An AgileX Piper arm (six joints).
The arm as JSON. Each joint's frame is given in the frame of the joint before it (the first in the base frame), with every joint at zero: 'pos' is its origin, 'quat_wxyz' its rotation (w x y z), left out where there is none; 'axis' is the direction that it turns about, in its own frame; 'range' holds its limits. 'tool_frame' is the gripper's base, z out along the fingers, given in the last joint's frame.
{
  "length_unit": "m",
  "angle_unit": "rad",
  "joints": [
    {
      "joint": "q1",
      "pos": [
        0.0,
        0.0,
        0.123
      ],
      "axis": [
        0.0,
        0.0,
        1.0
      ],
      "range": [
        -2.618,
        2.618
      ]
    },
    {
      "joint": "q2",
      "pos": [
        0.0,
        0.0,
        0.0
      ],
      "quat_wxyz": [
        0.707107,
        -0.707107,
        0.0,
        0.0
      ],
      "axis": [
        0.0,
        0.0,
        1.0
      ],
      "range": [
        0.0,
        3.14
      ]
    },
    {
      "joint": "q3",
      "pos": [
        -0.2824,
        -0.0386,
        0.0
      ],
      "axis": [
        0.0,
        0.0,
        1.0
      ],
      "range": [
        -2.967,
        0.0
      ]
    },
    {
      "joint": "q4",
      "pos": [
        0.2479,
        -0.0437,
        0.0
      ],
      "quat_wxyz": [
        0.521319,
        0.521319,
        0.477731,
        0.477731
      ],
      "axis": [
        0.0,
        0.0,
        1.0
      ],
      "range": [
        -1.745,
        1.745
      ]
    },
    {
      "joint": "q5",
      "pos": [
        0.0,
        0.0,
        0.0
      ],
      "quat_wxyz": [
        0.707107,
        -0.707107,
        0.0,
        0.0
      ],
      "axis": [
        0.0,
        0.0,
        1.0
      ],
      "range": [
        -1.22,
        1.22
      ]
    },
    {
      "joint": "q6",
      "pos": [
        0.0,
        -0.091,
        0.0
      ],
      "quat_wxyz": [
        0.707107,
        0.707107,
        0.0,
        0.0
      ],
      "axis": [
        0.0,
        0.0,
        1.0
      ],
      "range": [
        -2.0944,
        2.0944
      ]
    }
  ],
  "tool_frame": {
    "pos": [
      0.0,
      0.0,
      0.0
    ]
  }
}
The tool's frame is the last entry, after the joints.
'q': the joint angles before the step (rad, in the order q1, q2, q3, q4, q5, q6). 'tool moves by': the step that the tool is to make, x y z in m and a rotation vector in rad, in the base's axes. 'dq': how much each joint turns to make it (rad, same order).
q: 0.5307 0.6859 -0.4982 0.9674 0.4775 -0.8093
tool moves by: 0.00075 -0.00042 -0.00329 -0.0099 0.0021 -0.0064
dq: 0.0000 0.0024 0.0094 -0.0068 -0.0087 0.0000
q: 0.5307 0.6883 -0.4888 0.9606 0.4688 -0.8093
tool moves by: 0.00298 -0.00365 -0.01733 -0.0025 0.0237 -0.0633
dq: 0.0000 0.0019 0.0630 0.0212 -0.0749 -0.0026
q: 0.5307 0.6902 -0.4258 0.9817 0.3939 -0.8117
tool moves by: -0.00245 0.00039 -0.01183 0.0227 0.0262 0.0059
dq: 0.0000 0.0000 0.0477 0.1231 -0.0077 -0.0996
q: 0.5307 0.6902 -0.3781 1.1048 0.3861 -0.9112
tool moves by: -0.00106 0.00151 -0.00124 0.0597 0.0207 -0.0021
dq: 0.0000 0.0000 0.0168 0.1385 0.0001 -0.0839
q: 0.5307 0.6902 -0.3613 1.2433 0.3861 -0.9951
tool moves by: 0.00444 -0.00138 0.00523 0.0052 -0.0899 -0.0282
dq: 0.0000 0.0000 0.0000 0.1497 -0.0563 -0.1950
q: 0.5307 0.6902 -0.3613 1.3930 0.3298 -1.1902
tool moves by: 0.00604 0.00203 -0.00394 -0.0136 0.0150 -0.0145
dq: -0.0001 0.0374 0.0000 0.0449 -0.0176 -0.0476
